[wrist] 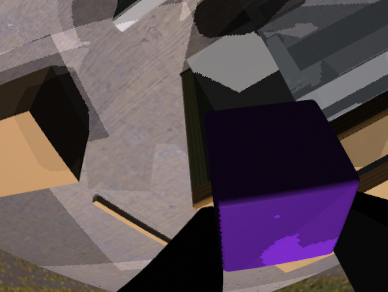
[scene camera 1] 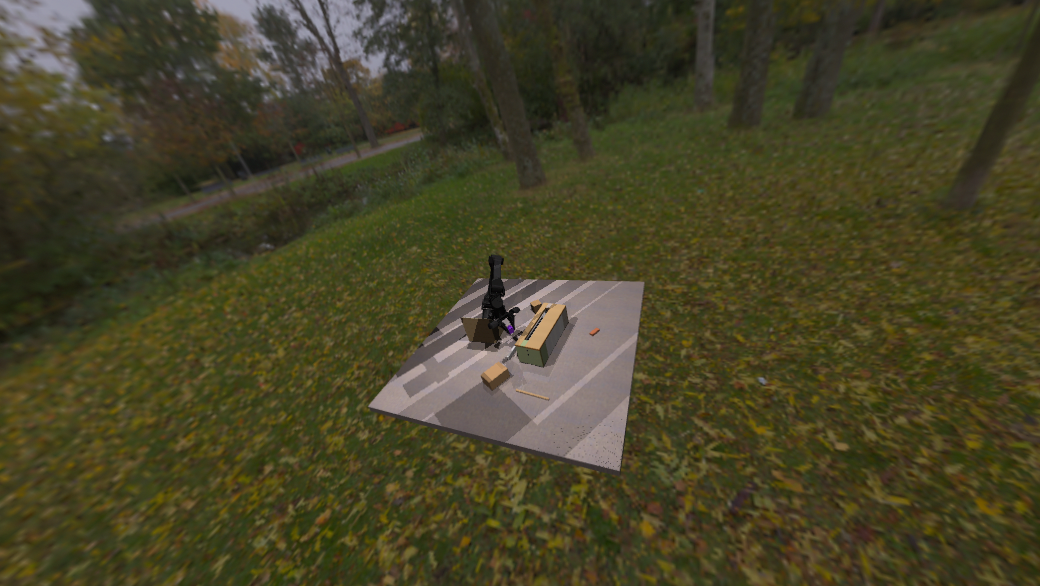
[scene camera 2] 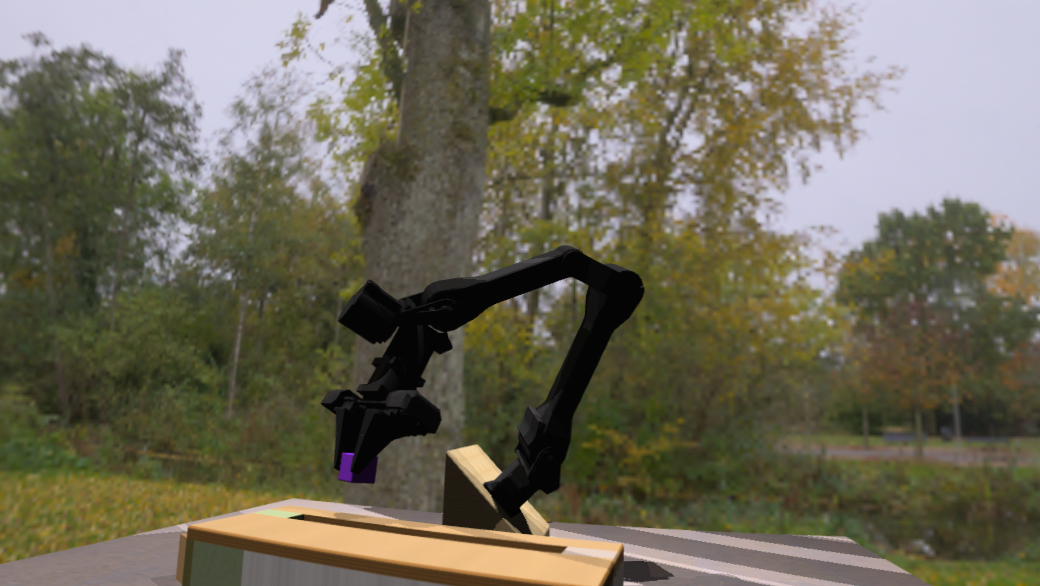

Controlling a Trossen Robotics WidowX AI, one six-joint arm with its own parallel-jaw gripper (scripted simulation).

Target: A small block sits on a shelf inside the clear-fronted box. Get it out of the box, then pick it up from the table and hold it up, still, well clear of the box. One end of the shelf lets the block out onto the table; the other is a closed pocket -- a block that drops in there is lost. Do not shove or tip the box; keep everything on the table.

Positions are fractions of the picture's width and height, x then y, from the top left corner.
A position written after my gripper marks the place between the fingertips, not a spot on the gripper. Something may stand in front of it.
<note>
I see my gripper (scene camera 2: 0.33, 0.80), a wooden box (scene camera 1: 0.51, 0.59) and a thin wooden stick (wrist: 0.26, 0.69).
The wooden box shows as well in the wrist view (wrist: 0.85, 0.20). My gripper is seen too in the wrist view (wrist: 0.69, 0.72). Scene camera 2 misses the thin wooden stick: it is out of frame.
</note>
